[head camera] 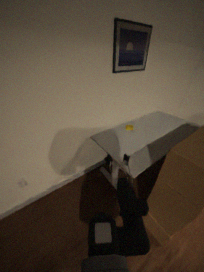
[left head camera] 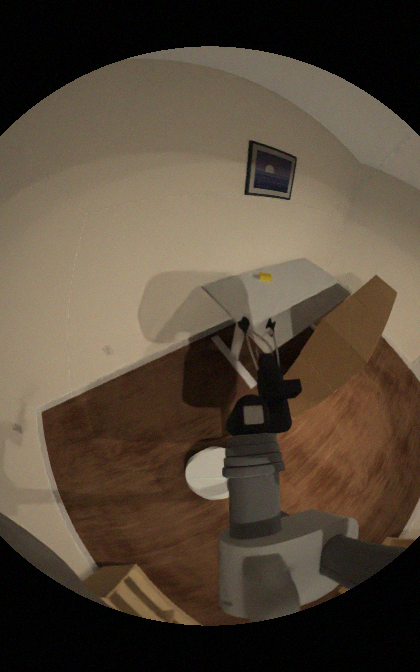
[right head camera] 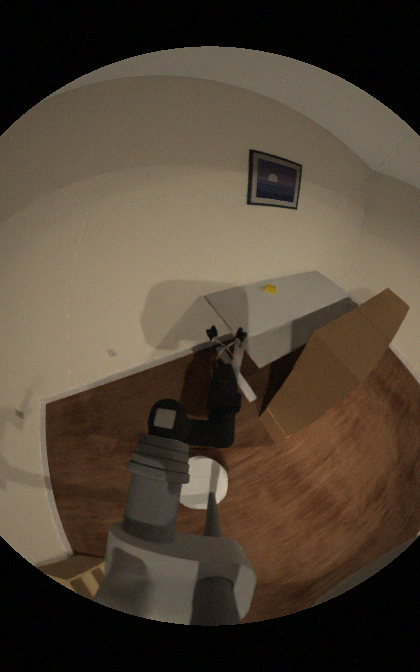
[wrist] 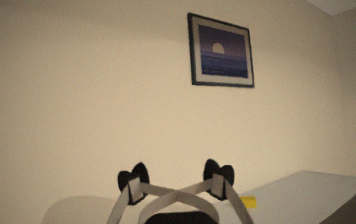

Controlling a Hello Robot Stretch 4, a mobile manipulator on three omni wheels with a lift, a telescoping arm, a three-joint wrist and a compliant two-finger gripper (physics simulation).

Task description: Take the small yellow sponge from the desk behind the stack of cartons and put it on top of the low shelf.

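Frame: origin at the robot's base, x ahead, y left, z up, level; millimetres.
Where they show: gripper, fingertip midpoint: [head camera: 116, 155] [wrist: 176, 174].
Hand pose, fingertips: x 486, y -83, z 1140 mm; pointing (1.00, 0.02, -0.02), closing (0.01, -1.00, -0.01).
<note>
After its pixels a point has its place.
The small yellow sponge [head camera: 129, 128] @(x 1432, y -446, z 716 mm) [left head camera: 265, 277] [right head camera: 270, 288] [wrist: 248, 202] @(x 1431, y -456, z 724 mm) lies on the grey desk [head camera: 155, 125] @(x 1531, y -875, z 693 mm) [left head camera: 300, 280] [right head camera: 305, 292] [wrist: 305, 192] @(x 1564, y -876, z 693 mm), near its wall-side edge. My gripper [head camera: 117, 159] @(x 486, y -83, z 1140 mm) [left head camera: 257, 325] [right head camera: 226, 333] [wrist: 176, 174] @(x 486, y -83, z 1140 mm) is open and empty, with its fingertips in front of the desk's left end in the head views, well apart from the sponge. In the wrist view the sponge is right of the right finger. The brown cartons [head camera: 180, 180] @(x 490, y -512, z 886 mm) [left head camera: 340, 340] [right head camera: 325, 375] stand right of my gripper, in front of the desk. I cannot identify the low shelf for certain.
A white round object [left head camera: 207, 472] [right head camera: 207, 482] is on the floor beside the arm. A light wooden slatted piece [left head camera: 135, 592] [right head camera: 82, 575] shows at the lower left. A framed picture [head camera: 132, 46] @(x 1663, y -421, z 1649 mm) [left head camera: 270, 170] [right head camera: 274, 179] [wrist: 223, 51] @(x 1664, y -422, z 1632 mm) hangs on the wall above the desk.
</note>
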